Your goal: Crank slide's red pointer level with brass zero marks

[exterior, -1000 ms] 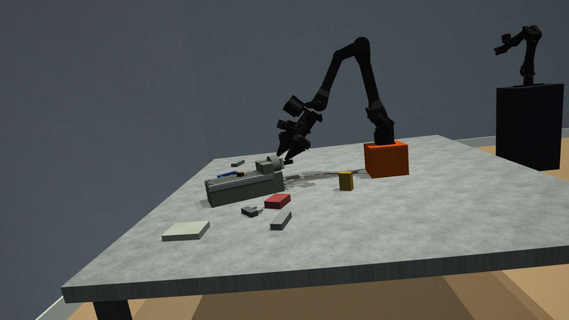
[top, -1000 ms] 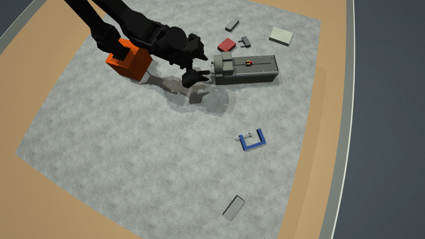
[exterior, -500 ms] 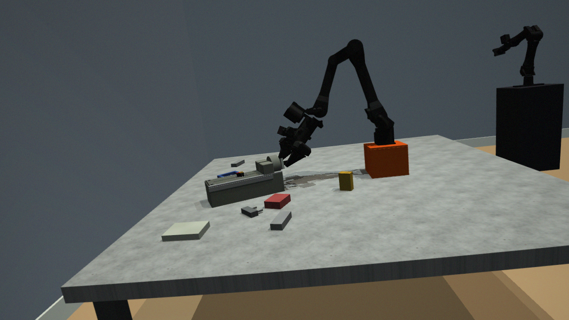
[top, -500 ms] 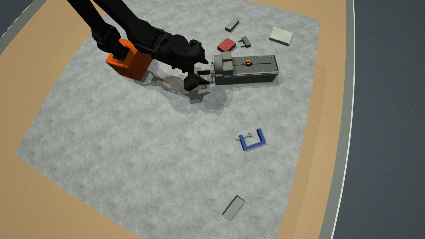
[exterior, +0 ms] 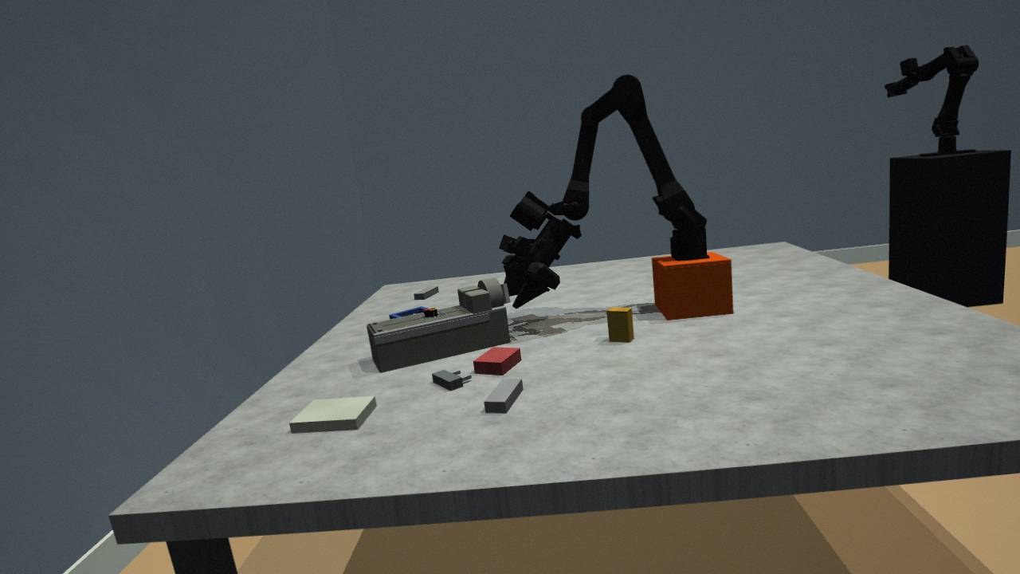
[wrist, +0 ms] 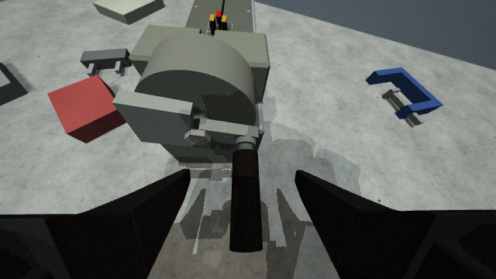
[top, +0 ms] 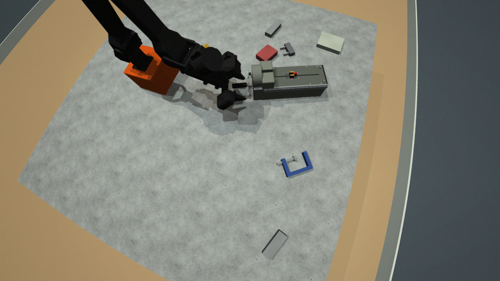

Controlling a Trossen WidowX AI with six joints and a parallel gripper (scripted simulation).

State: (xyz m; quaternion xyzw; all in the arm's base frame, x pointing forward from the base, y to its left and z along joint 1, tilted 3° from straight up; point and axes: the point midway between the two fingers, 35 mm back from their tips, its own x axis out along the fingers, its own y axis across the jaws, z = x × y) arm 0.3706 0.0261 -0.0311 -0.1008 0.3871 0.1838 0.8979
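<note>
Right now the black crank handle is 2 cm behind my gripper tip, 2 cm above it and 1 cm to the right of it. Also, from my gripper tip: red pointer: 15 cm ahead, 10 cm to the left, 2 cm above; then yellow block: 22 cm behind, 13 cm to the left, 3 cm below; then red block: 22 cm to the left, 5 cm below, 1 cm ahead.
</note>
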